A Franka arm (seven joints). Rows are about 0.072 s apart.
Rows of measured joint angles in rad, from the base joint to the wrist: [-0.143, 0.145, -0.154, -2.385, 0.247, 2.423, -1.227]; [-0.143, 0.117, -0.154, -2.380, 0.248, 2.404, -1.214]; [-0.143, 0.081, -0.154, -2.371, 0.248, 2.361, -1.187]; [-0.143, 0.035, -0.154, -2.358, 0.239, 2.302, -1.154]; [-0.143, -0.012, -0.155, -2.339, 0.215, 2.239, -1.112]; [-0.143, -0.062, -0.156, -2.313, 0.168, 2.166, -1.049]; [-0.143, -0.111, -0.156, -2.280, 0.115, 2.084, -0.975]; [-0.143, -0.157, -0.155, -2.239, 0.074, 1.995, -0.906]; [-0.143, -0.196, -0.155, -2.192, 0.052, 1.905, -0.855]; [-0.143, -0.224, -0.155, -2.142, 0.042, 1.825, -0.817]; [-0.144, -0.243, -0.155, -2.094, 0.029, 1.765, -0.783]
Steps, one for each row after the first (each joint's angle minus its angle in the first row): [0.000, -0.028, 0.000, 0.005, 0.001, -0.019, 0.013]; [0.000, -0.064, 0.000, 0.014, 0.001, -0.062, 0.040]; [0.000, -0.110, 0.000, 0.027, -0.008, -0.121, 0.073]; [0.000, -0.157, -0.001, 0.046, -0.032, -0.184, 0.115]; [0.000, -0.207, -0.002, 0.072, -0.079, -0.257, 0.178]; [0.000, -0.256, -0.002, 0.105, -0.132, -0.339, 0.252]; [0.000, -0.302, -0.001, 0.146, -0.173, -0.428, 0.321]; [0.000, -0.341, -0.001, 0.193, -0.195, -0.518, 0.372]; [0.000, -0.369, -0.001, 0.243, -0.205, -0.598, 0.410]; [-0.001, -0.388, -0.001, 0.291, -0.218, -0.658, 0.444]
